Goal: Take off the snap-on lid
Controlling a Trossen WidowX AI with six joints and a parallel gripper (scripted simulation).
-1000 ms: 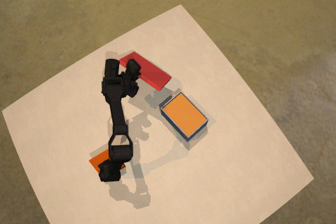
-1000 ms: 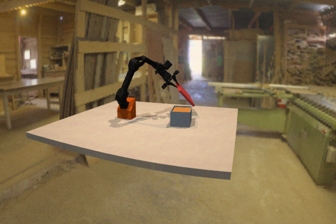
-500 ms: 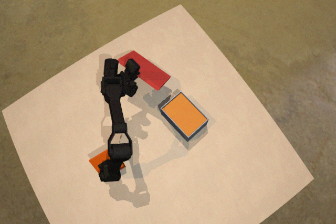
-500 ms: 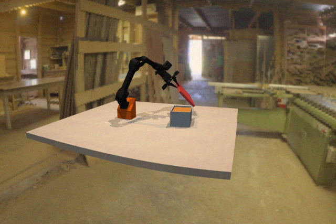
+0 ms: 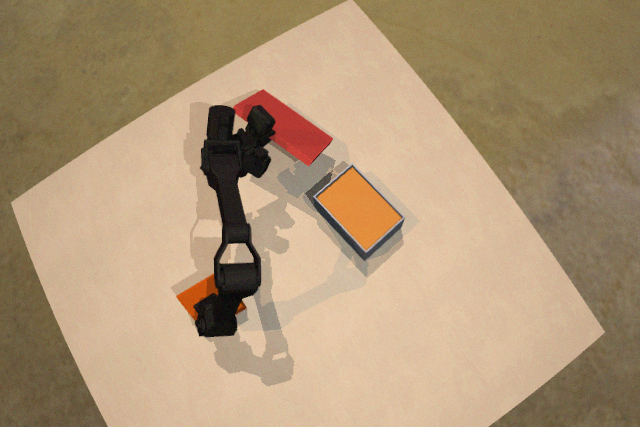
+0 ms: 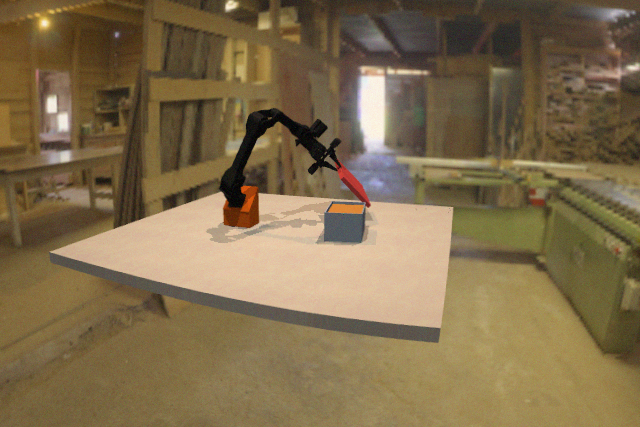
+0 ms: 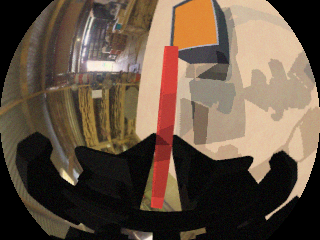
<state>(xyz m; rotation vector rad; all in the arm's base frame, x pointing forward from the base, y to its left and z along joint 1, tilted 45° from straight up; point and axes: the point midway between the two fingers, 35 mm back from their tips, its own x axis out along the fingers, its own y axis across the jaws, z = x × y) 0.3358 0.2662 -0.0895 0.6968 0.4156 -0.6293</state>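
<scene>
The red lid is 50 mm ahead of my gripper tip, 30 mm to the left of it and 60 mm below it. The rest, counted from my gripper tip: storage box: 90 mm ahead, 240 mm to the right, 160 mm below.
</scene>
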